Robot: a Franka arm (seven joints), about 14 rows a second.
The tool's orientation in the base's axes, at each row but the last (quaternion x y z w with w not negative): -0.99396 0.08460 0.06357 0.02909; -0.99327 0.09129 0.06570 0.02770; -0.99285 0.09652 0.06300 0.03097; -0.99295 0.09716 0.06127 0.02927; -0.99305 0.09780 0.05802 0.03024; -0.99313 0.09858 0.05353 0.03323; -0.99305 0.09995 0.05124 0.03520; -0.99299 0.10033 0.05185 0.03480; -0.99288 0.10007 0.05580 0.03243; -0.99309 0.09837 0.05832 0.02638
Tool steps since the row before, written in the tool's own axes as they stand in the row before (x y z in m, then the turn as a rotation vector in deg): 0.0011 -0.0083 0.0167 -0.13 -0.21 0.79; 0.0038 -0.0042 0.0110 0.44 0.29 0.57; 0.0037 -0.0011 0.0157 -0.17 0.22 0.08; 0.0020 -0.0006 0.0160 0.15 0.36 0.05; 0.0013 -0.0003 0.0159 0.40 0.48 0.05; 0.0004 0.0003 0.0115 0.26 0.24 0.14; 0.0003 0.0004 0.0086 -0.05 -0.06 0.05; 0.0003 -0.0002 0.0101 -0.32 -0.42 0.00; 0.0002 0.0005 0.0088 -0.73 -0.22 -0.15; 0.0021 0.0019 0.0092 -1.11 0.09 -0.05
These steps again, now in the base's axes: 0.0005 0.0091 -0.0163 -0.19 0.28 -0.76; 0.0031 0.0042 -0.0112 0.30 -0.32 -0.64; 0.0019 0.0015 -0.0160 -0.22 -0.18 -0.07; 0.0002 0.0013 -0.0161 0.07 -0.38 -0.09; -0.0004 0.0012 -0.0159 0.29 -0.54 -0.12; -0.0008 0.0005 -0.0115 0.19 -0.27 -0.18; -0.0006 0.0002 -0.0086 -0.04 0.07 -0.04; -0.0006 0.0009 -0.0100 -0.23 0.47 0.06; -0.0008 0.0001 -0.0088 -0.65 0.35 0.25; 0.0007 -0.0017 -0.0095 -1.09 0.12 0.18
